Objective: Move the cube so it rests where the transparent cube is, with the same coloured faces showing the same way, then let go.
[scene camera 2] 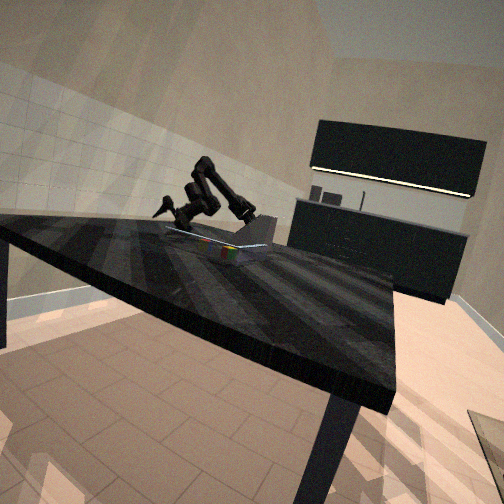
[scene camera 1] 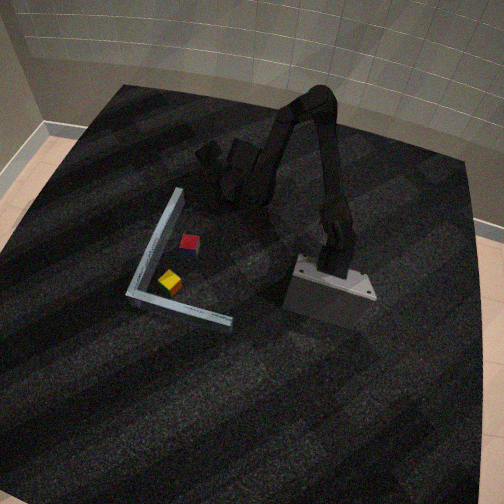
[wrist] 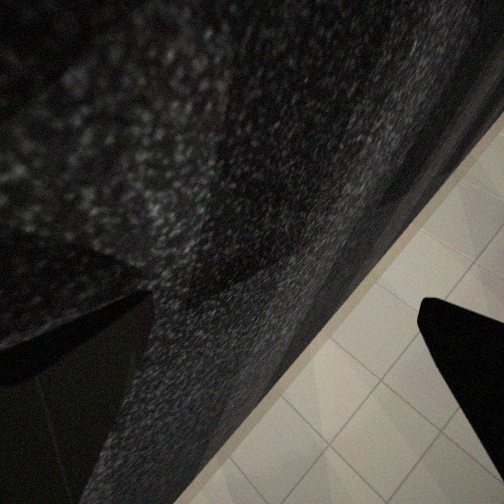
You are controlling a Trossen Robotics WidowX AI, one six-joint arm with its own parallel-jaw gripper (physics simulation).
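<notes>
Two cubes lie inside the grey L-shaped frame [scene camera 1: 160, 270]. One [scene camera 1: 189, 243] shows a red top and a blue side. The other [scene camera 1: 170, 282] shows a yellow top with red and green sides. I cannot tell which one is the transparent cube. Both appear small in scene camera 2 [scene camera 2: 226, 251]. My gripper [scene camera 1: 224, 158] is open and empty, above the mat beyond the frame's far end, apart from both cubes. The wrist view shows my two dark fingertips [wrist: 280, 370] spread wide over the mat edge and floor tiles, with no cube in sight.
The arm's grey base [scene camera 1: 328, 289] stands right of the frame. The frame's two walls bound the cubes on the left and the front. The table edge and tiled floor [wrist: 400, 380] lie beneath the gripper's view.
</notes>
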